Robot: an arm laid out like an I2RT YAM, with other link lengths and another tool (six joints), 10 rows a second.
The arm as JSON. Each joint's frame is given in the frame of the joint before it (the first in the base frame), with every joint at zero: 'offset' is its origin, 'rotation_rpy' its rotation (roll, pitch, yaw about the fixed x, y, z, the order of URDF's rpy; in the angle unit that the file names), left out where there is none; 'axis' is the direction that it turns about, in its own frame. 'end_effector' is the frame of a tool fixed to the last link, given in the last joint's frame.
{
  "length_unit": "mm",
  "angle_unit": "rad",
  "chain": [
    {
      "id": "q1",
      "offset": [
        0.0,
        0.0,
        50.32
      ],
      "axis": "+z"
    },
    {
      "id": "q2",
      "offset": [
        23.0,
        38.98,
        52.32
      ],
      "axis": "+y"
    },
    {
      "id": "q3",
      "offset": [
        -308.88,
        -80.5,
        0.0
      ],
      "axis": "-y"
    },
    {
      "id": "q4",
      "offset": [
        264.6,
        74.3,
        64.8
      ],
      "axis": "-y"
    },
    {
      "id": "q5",
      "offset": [
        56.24,
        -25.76,
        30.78
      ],
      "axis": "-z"
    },
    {
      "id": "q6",
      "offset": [
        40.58,
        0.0,
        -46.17
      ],
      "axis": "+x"
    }
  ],
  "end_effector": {
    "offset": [
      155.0,
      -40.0,
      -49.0
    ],
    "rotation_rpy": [
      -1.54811,
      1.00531,
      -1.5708
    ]
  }
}
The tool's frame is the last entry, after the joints.
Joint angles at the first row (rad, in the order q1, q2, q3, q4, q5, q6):
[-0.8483, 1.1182, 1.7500, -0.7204, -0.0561, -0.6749]
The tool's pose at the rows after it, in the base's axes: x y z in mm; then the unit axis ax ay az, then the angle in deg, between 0 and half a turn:
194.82 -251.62 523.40 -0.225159 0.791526 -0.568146 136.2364
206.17 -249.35 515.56 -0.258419 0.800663 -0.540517 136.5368
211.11 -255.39 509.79 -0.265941 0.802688 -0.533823 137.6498
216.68 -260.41 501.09 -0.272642 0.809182 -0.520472 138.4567
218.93 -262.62 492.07 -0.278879 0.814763 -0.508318 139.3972
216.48 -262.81 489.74 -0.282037 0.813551 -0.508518 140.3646
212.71 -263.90 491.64 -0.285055 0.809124 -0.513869 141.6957
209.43 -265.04 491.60 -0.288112 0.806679 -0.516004 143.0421
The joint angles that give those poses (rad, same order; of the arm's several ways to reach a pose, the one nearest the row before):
[-0.8483, 1.1580, 1.8206, -0.8540, -0.1745, -0.6994]
[-0.8483, 1.1933, 1.8607, -0.9188, -0.2254, -0.7377]
[-0.8467, 1.2118, 1.8592, -0.9219, -0.2224, -0.7577]
[-0.8468, 1.2332, 1.8607, -0.9357, -0.2271, -0.7700]
[-0.8468, 1.2425, 1.8531, -0.9510, -0.2285, -0.7838]
[-0.8467, 1.2364, 1.8423, -0.9541, -0.2194, -0.7992]
[-0.8468, 1.2333, 1.8439, -0.9587, -0.2026, -0.8206]
[-0.8468, 1.2318, 1.8439, -0.9664, -0.1872, -0.8405]

